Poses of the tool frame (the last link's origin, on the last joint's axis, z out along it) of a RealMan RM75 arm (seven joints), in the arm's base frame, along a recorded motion.
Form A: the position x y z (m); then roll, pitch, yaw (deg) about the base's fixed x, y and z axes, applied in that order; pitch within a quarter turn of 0, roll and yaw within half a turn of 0.
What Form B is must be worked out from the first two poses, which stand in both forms.
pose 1, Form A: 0.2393 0.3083 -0.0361 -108.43 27.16 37.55
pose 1, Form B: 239.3 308.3 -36.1 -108.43 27.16 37.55
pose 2, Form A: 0.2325 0.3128 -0.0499 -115.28 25.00 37.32
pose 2, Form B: 232.5 312.8 -49.9 -115.28 25.00 37.32
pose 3, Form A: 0.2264 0.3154 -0.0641 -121.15 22.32 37.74
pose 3, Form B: 226.4 315.4 -64.1 -121.15 22.32 37.74
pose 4, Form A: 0.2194 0.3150 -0.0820 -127.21 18.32 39.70
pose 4, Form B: 219.4 315.0 -82.0 -127.21 18.32 39.70
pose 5, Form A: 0.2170 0.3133 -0.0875 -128.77 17.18 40.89
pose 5, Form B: 217.0 313.3 -87.5 -128.77 17.18 40.89
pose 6, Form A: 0.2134 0.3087 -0.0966 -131.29 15.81 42.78
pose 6, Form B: 213.4 308.7 -96.6 -131.29 15.81 42.78
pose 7, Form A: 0.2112 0.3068 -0.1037 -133.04 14.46 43.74
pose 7, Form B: 211.2 306.8 -103.7 -133.04 14.46 43.74
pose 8, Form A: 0.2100 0.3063 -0.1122 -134.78 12.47 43.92
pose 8, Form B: 210.0 306.3 -112.2 -134.78 12.47 43.92
